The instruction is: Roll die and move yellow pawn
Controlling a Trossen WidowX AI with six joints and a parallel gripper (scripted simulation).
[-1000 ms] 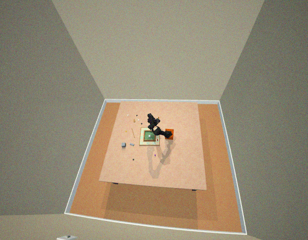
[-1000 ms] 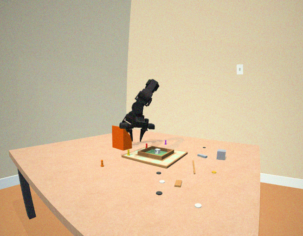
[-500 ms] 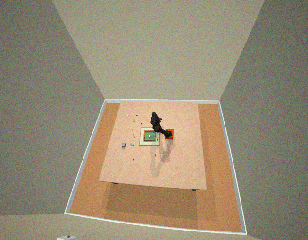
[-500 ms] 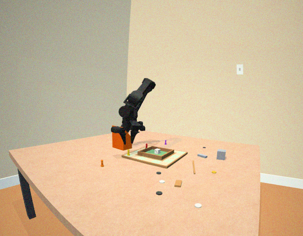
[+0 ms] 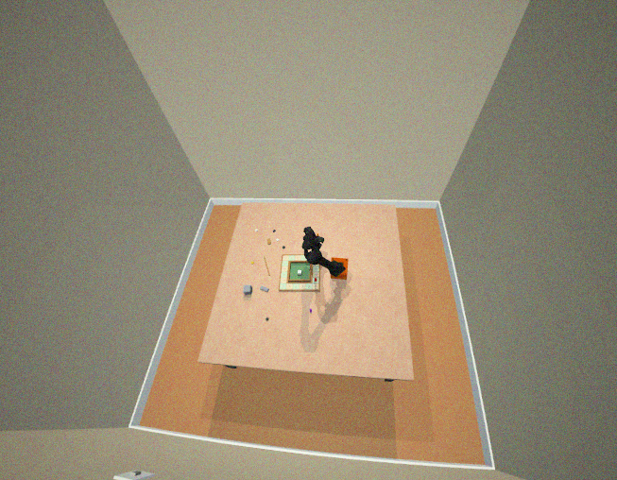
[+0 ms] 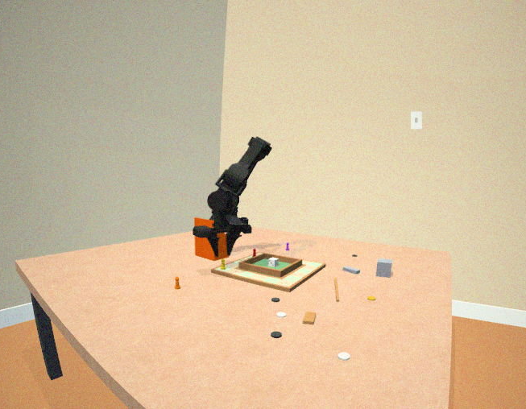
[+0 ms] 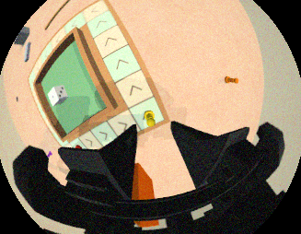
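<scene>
My gripper tip is 3 cm above the yellow pawn. From my gripper tip the other things lie so: tray: 12 cm to the left, 11 cm ahead, 5 cm below; white die: 14 cm to the left, 10 cm ahead, 3 cm below; red pawn: 18 cm to the left, 3 cm below, 1 cm behind.
</scene>
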